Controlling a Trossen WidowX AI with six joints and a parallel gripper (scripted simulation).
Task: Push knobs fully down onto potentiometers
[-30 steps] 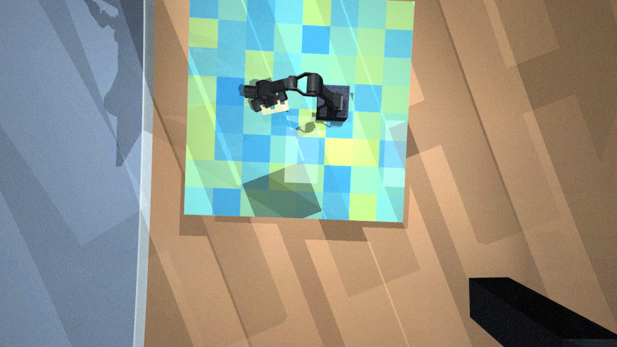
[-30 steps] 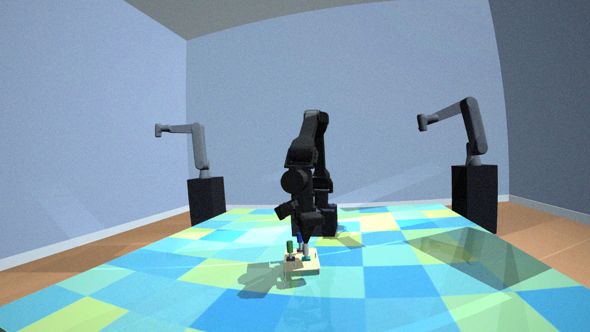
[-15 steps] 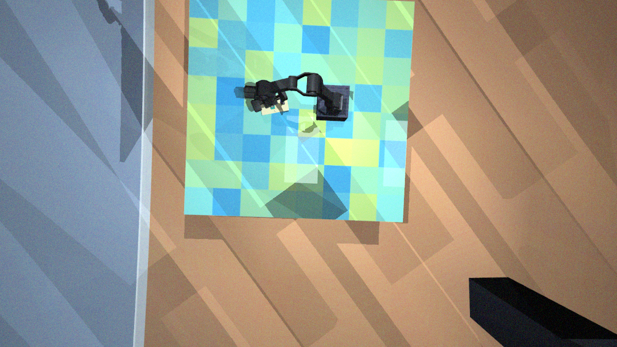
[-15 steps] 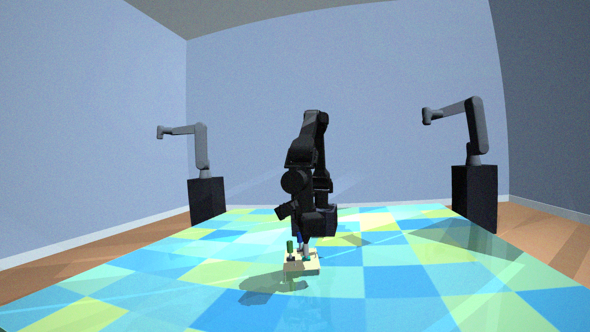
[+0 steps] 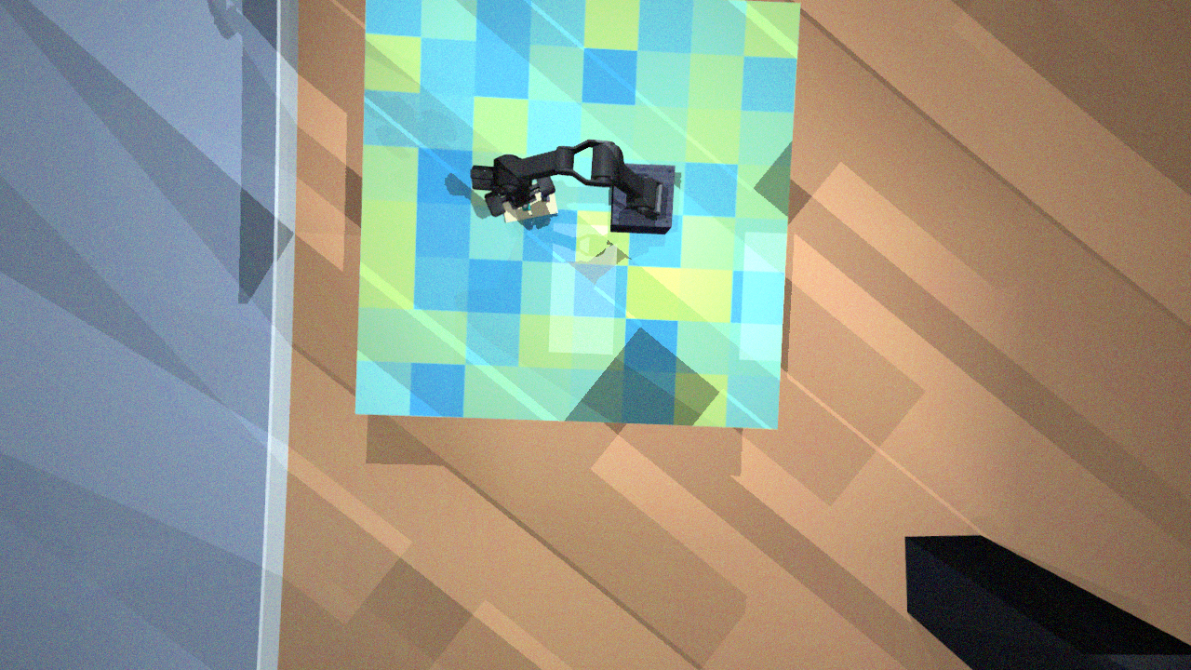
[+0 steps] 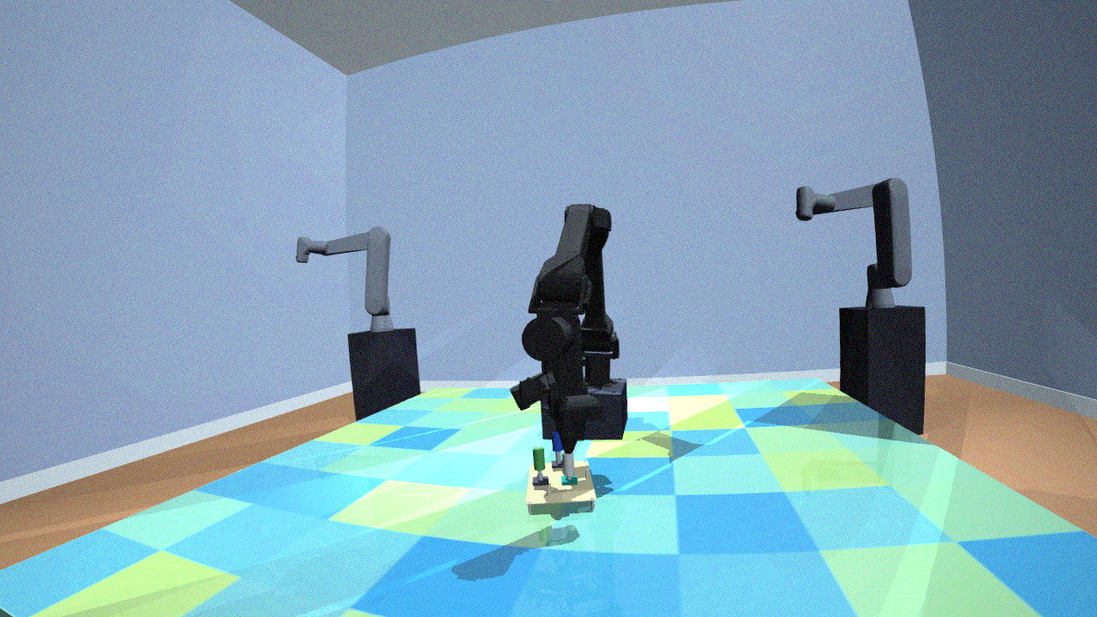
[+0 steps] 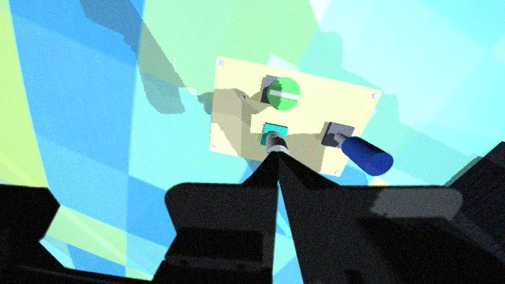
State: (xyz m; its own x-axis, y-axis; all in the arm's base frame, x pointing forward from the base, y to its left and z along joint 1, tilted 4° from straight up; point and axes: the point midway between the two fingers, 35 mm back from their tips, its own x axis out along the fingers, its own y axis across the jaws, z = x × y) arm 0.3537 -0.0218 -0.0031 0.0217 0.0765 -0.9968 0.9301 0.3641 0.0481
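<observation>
My gripper tip is now 2 cm short of the green knob and 4 cm to the left of it. Also, from my gripper tip: grey knob: 1 cm below; then teal potentiometer: 2 cm below.
</observation>
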